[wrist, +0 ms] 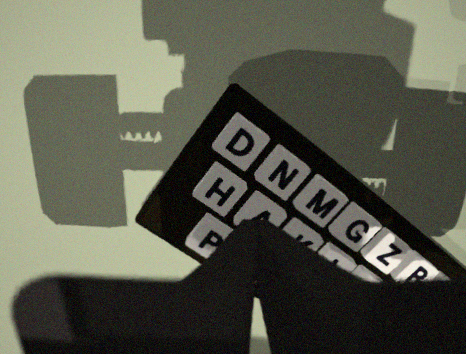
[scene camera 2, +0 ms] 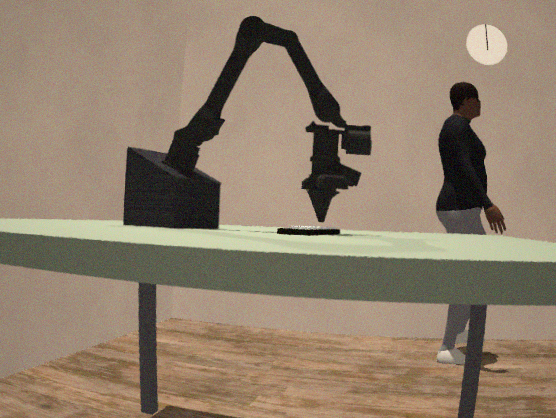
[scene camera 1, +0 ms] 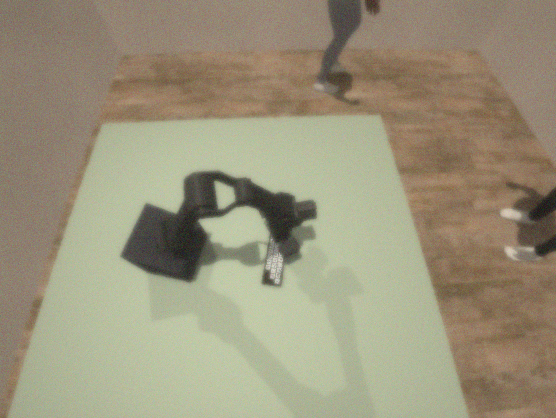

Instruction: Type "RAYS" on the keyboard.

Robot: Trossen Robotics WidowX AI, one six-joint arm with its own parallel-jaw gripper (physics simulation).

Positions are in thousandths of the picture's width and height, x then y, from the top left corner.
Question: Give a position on a black keyboard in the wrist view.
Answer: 368,600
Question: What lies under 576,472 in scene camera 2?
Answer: My gripper.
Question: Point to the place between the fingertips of my gripper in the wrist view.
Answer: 544,657
